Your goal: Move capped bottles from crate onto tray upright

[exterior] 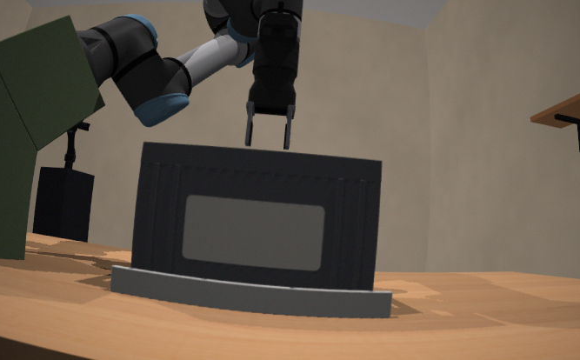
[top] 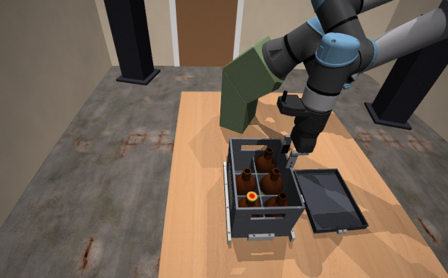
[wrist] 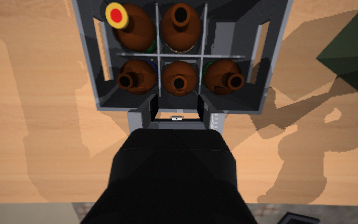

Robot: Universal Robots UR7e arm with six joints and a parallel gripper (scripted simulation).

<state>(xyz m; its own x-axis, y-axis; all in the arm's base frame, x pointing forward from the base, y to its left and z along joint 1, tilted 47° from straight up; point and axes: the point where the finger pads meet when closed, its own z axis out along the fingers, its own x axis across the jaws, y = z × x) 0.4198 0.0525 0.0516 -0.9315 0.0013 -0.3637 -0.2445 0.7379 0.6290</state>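
Now: the brown capped bottle 11 cm ahead of my hand, 8 cm to the right of it and 15 cm below it. Also, from my hand: dark grey tray (5 cm behind, 21 cm to the left, 22 cm below); then dark crate (1 cm ahead, 6 cm to the right, 15 cm below); then open bottle (9 cm ahead, 15 cm below).
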